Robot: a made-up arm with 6 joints.
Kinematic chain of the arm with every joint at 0, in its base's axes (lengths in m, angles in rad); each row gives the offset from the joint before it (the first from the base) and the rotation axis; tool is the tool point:
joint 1: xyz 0 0 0.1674 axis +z
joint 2: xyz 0 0.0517 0 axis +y
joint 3: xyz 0 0 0.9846 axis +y
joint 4: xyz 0 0 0.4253 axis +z
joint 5: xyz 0 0 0 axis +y
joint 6: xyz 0 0 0.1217 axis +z
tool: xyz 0 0 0
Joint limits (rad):
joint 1: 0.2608..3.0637
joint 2: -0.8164..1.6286
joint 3: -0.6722..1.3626
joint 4: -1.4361..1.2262
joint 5: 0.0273..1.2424
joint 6: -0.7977..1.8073
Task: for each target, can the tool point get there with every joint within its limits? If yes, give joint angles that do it. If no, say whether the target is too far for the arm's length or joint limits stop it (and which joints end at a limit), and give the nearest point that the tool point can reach.
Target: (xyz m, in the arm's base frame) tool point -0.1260 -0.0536 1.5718
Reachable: yes | joints 0.4964 -0.3729 0.7315 -0.8063 0.4575 0.3809
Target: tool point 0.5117 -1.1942 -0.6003
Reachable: no: joint limits stop it (at a limit: joint 2, joint 3, joint 4, joint 5) | nearest point 0.4976 -1.1613 0.8871 | short by 1.488 m
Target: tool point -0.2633 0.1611 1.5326
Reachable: yes | joints 2.3716 -0.0813 0.7911 0.3873 0.3531 -0.0099
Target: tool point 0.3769 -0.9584 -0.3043
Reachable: no: joint limits stop it (at a limit: joint 2, joint 3, joint 4, joint 5) | nearest point 0.4322 -1.0989 0.8953 | short by 1.209 m
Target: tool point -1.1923 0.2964 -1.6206
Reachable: no: too far | nearest point -1.0320 0.2565 -0.4307 | short by 1.201 m
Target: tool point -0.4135 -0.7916 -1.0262
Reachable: no: joint limits stop it (at a limit: joint 1, joint 2, joint 3) | nearest point -0.9863 -0.0494 -0.3791 | short by 1.139 m
